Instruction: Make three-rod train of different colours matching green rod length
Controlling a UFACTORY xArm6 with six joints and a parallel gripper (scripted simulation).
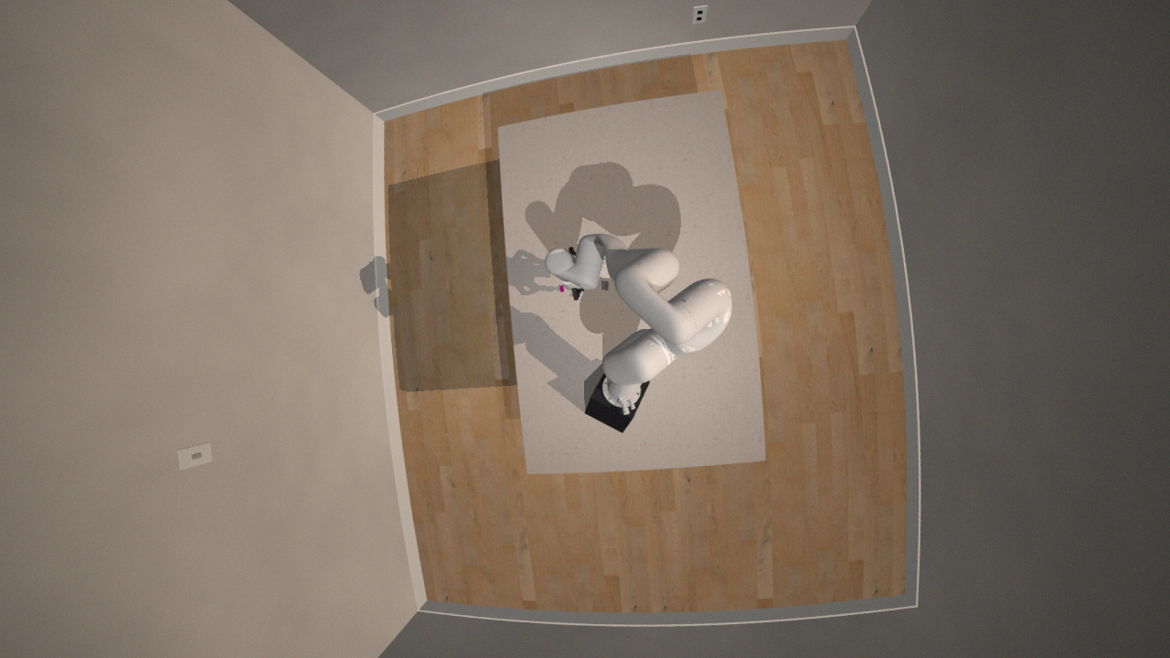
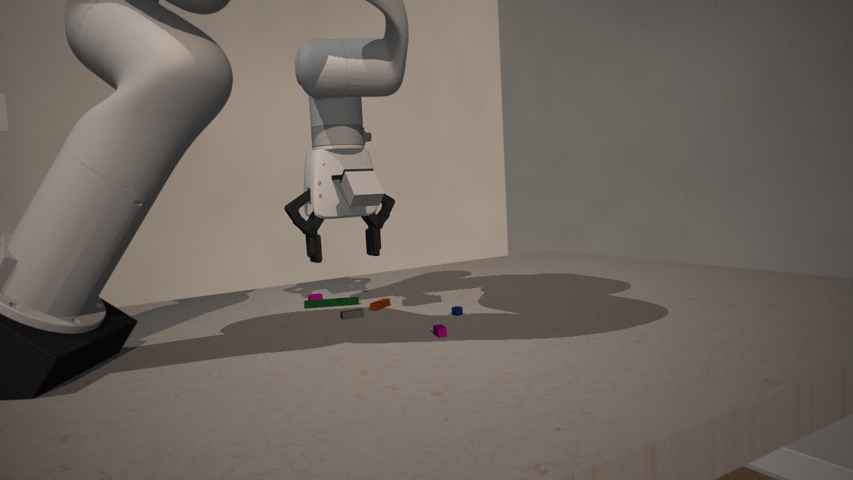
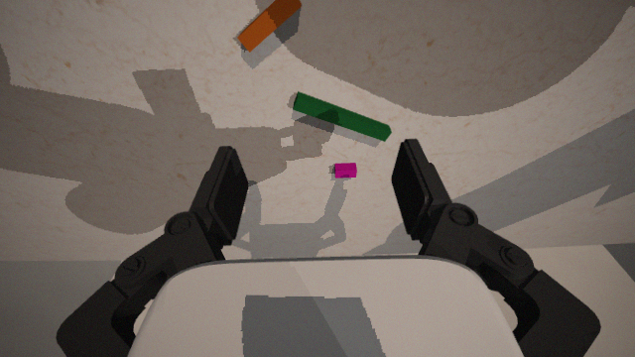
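Now: the blue rod 18 cm to the right of my hand, 7 cm below it and 4 cm ahead of it. The rest, counted from my hand: green rod: 7 cm below, 2 cm to the left, 2 cm behind; grey rod: 8 cm to the right, 7 cm below, 5 cm behind; orange rod: 7 cm below, 6 cm to the right, 1 cm ahead.
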